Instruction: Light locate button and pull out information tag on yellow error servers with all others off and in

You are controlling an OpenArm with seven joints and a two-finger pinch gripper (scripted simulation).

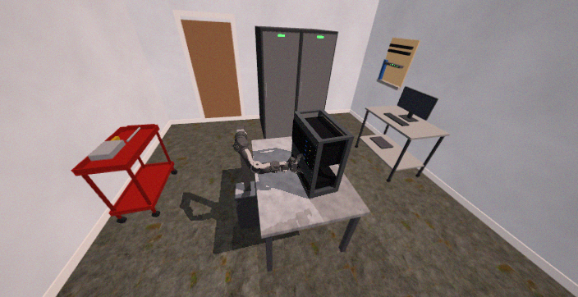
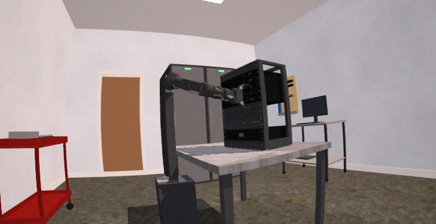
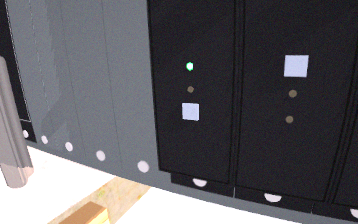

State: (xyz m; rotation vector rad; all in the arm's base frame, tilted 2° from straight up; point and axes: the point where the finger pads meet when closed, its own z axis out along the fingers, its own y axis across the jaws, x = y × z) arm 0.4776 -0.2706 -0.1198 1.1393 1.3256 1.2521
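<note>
Now: hand 4 cm short of the locate button and 2 cm above it.
</note>
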